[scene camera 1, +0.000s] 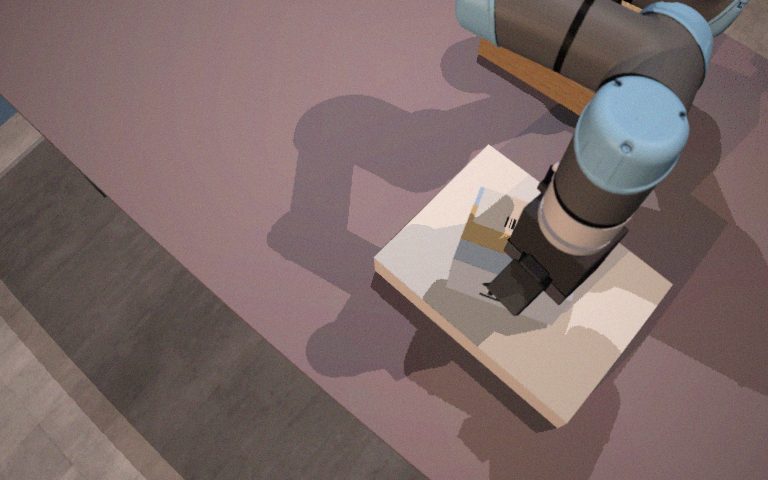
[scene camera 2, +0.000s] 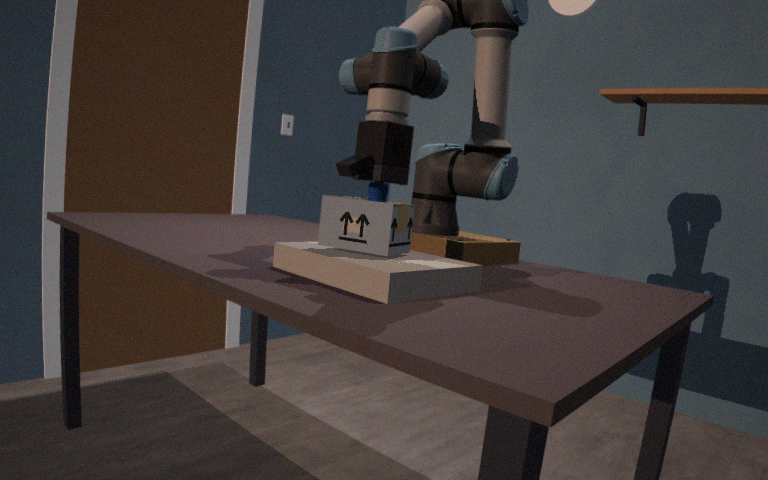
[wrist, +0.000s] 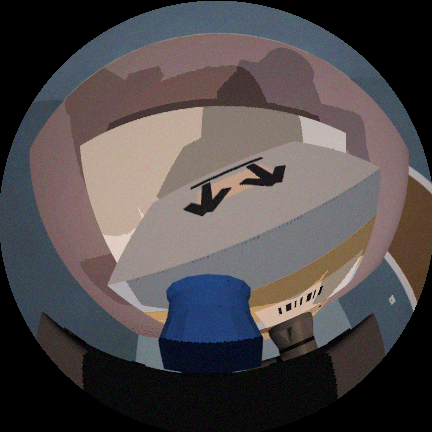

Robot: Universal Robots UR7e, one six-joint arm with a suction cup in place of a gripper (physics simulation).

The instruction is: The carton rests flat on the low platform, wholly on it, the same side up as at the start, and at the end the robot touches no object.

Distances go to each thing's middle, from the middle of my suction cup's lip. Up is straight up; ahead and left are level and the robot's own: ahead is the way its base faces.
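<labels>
With the carton [scene camera 1: 479,258] as the reference, my suction cup is 6 cm above it, 1 cm past it and 4 cm to the left of it. The low platform [scene camera 1: 555,368] is 13 cm below my suction cup, 3 cm behind it and 3 cm to the right of it. Going by their middles, the carton is the nearest to my suction cup of the things named here.
</labels>
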